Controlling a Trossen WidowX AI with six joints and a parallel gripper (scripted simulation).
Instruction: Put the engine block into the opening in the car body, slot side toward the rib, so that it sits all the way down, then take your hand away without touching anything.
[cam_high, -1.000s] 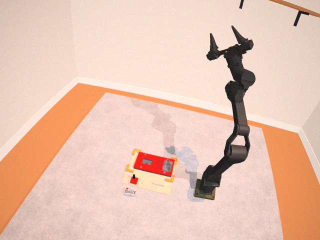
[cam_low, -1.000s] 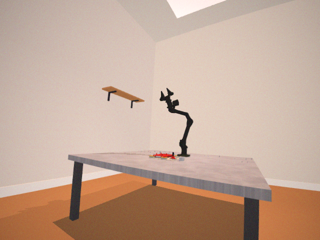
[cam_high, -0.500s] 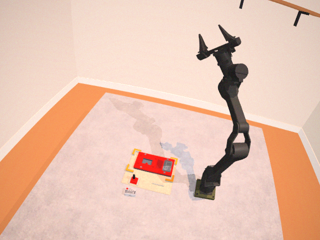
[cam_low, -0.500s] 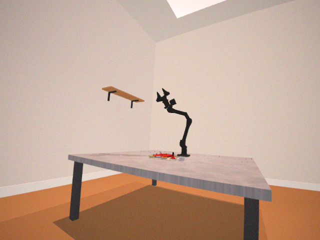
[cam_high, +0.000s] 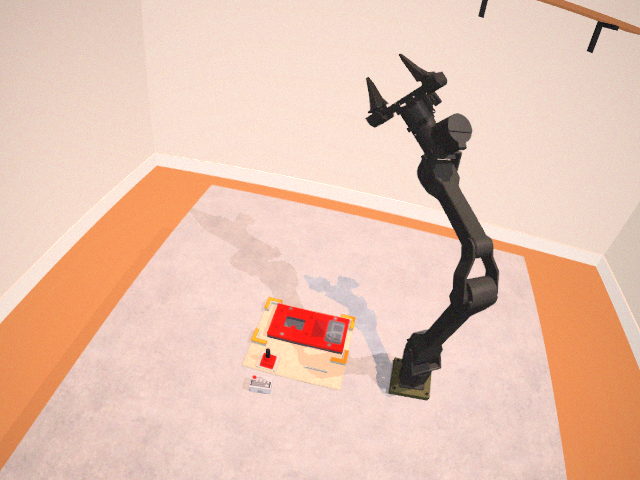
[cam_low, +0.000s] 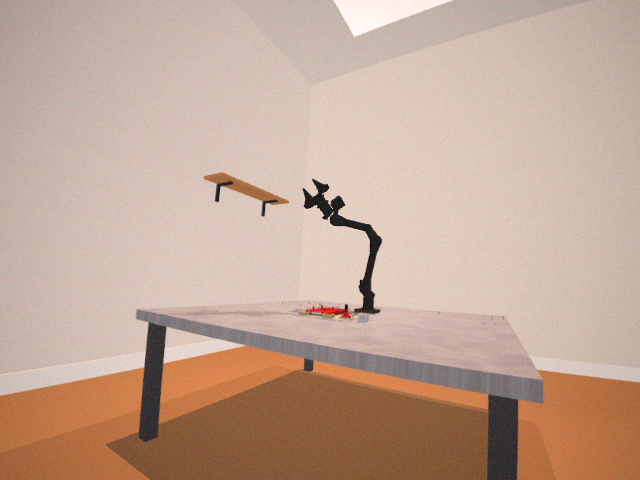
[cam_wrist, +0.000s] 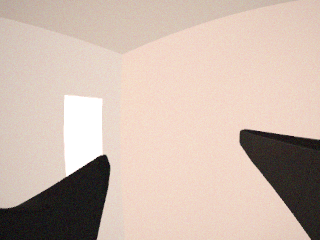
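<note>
Now: the engine block 65 cm below my gripper tip, 38 cm to the left of it and 14 cm ahead of it.
</note>
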